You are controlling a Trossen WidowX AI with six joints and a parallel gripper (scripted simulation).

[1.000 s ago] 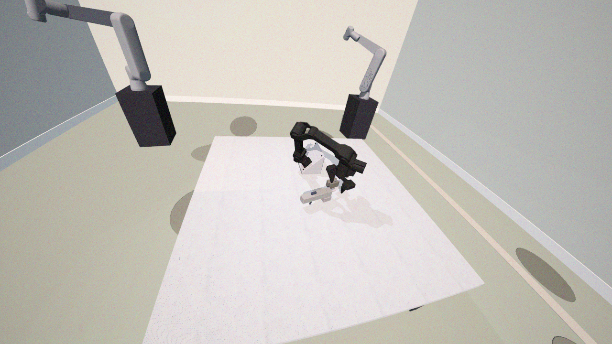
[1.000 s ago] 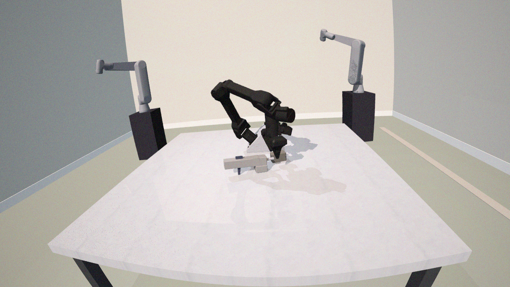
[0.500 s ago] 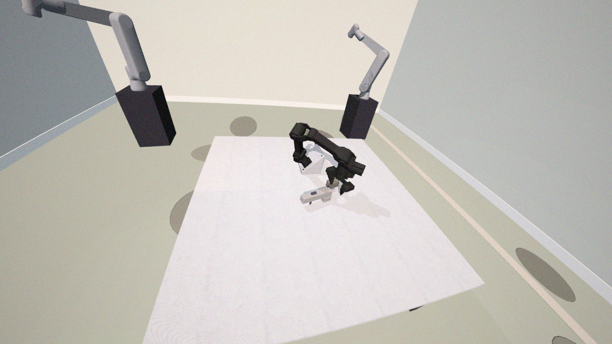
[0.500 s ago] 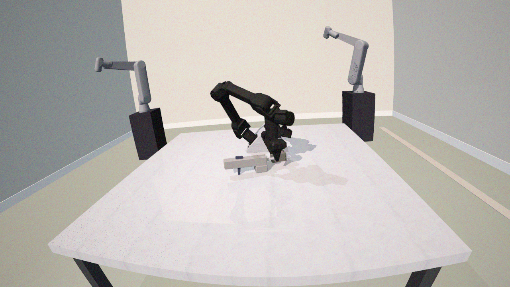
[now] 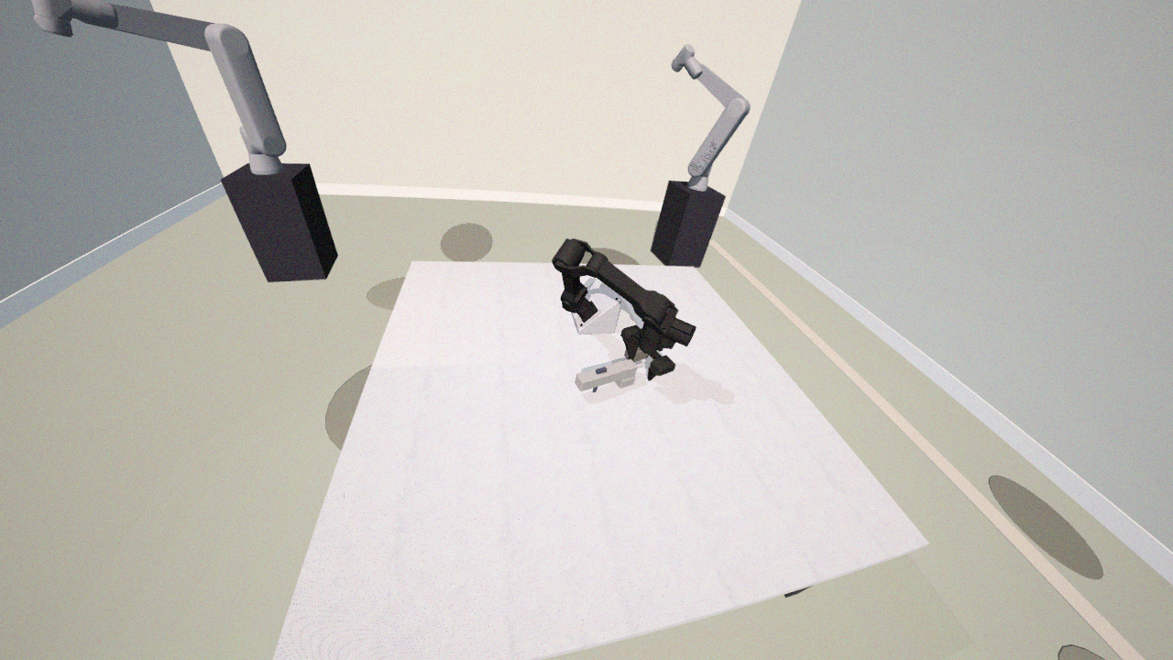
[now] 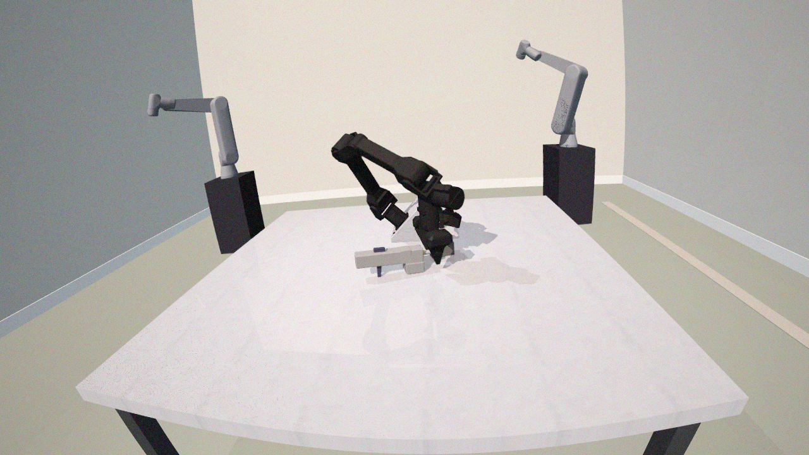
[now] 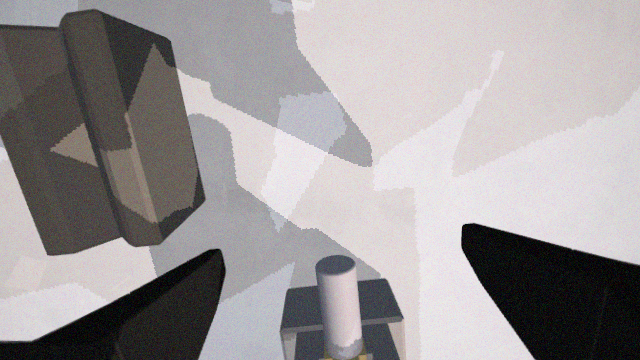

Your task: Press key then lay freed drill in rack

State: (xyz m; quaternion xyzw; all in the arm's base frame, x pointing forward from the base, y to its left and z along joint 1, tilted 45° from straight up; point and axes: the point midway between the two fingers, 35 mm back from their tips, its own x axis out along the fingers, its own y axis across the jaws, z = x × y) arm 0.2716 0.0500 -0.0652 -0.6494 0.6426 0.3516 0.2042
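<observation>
My gripper tip is now 10 mm short of the drill, 60 mm to the left of it and 20 mm below it. From my gripper tip the other things lie so: rack (90 mm behind, 30 mm to the left, 10 mm below); light grey housing (20 mm ahead, 120 mm to the right, 20 mm above); dark key (30 mm ahead, 150 mm to the right, 20 mm above).
</observation>
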